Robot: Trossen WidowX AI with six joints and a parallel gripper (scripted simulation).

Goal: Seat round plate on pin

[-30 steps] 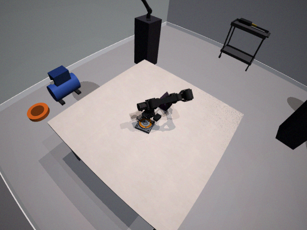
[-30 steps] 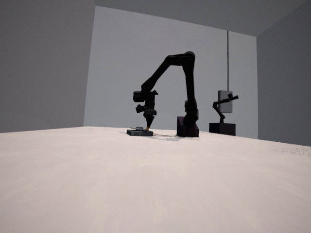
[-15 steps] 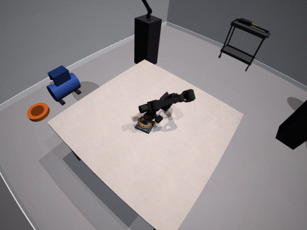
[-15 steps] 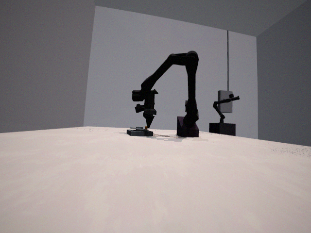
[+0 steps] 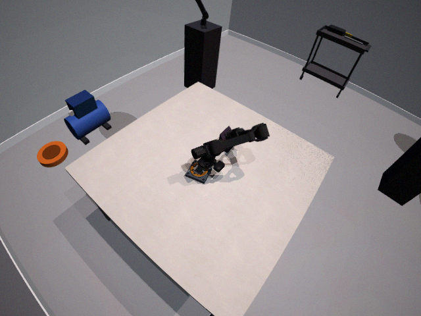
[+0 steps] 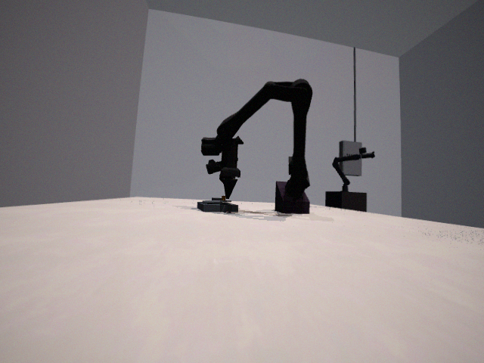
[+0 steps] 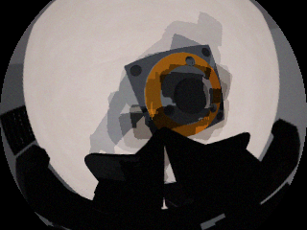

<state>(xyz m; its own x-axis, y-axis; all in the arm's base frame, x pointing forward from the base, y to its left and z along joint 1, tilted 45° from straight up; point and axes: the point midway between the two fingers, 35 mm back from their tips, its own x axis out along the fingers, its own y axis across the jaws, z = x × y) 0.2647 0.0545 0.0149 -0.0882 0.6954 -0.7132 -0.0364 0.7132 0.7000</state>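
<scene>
Now: the round plate 30 mm ahead of my gripper tip and 20 mm to the right of it. The rest, counted from my gripper tip: base (40 mm ahead, 40 mm to the right, 20 mm below).
</scene>
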